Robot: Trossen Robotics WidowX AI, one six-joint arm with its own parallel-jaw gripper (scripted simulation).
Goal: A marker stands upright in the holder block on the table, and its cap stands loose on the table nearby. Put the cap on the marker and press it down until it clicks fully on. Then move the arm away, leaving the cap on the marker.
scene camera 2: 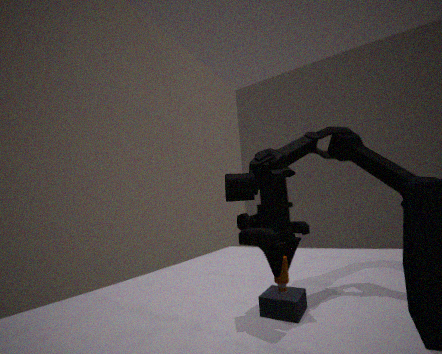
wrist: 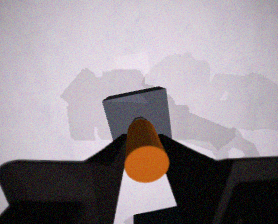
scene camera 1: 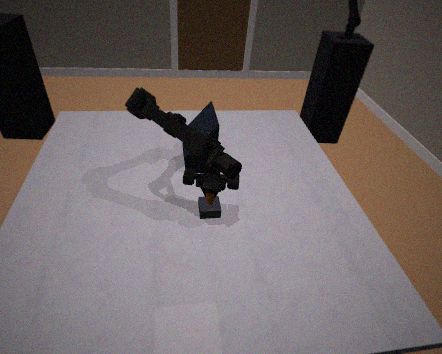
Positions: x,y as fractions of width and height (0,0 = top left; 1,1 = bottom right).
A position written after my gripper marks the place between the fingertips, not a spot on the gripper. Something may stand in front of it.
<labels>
my gripper: scene camera 2 0.64,0.78; wrist 0.51,0.62; scene camera 1 0.48,0.56
</labels>
